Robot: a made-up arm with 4 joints. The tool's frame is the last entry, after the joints.
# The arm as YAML. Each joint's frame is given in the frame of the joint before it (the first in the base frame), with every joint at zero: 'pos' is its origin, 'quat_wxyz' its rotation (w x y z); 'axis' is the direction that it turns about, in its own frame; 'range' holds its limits. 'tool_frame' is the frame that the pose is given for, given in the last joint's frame.
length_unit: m
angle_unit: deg
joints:
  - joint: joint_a
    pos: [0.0, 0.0, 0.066]
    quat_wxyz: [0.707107, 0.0, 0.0, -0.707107]
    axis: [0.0, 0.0, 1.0]
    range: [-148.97, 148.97]
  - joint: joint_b
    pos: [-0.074, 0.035, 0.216]
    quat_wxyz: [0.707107, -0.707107, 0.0, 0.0]
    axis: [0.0, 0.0, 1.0]
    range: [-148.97, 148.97]
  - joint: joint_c
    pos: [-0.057, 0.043, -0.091]
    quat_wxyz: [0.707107, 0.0, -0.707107, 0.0]
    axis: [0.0, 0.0, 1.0]
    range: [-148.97, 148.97]
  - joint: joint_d
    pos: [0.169, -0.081, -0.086]
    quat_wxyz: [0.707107, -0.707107, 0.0, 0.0]
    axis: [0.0, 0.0, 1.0]
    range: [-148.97, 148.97]
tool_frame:
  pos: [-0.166, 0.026, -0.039]
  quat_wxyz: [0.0, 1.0, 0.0, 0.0]
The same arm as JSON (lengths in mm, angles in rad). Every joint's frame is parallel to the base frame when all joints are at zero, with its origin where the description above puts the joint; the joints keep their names.
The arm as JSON. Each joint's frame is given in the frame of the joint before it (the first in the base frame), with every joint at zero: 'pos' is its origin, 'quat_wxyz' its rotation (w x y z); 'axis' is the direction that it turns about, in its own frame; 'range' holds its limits. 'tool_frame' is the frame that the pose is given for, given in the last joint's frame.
{"length_unit": "mm", "angle_unit": "rad", "joints": [
  {"joint": "joint_a", "pos": [0.0, 0.0, 66.0], "quat_wxyz": [1.0, 0.0, 0.0, 0.0], "axis": "+z", "range": [-2.6, 2.6]},
  {"joint": "joint_b", "pos": [35.0, 74.0, 216.0], "quat_wxyz": [1.0, 0.0, 0.0, 0.0], "axis": "+x", "range": [-2.6, 2.6]},
  {"joint": "joint_c", "pos": [-91.0, 57.0, -43.0], "quat_wxyz": [1.0, 0.0, 0.0, 0.0], "axis": "+y", "range": [-2.6, 2.6]},
  {"joint": "joint_d", "pos": [169.0, -86.0, 81.0], "quat_wxyz": [1.0, 0.0, 0.0, 0.0], "axis": "-z", "range": [-2.6, 2.6]}
], "tool_frame": {"pos": [-166.0, -26.0, 39.0], "quat_wxyz": [1.0, 0.0, 0.0, 0.0]}}

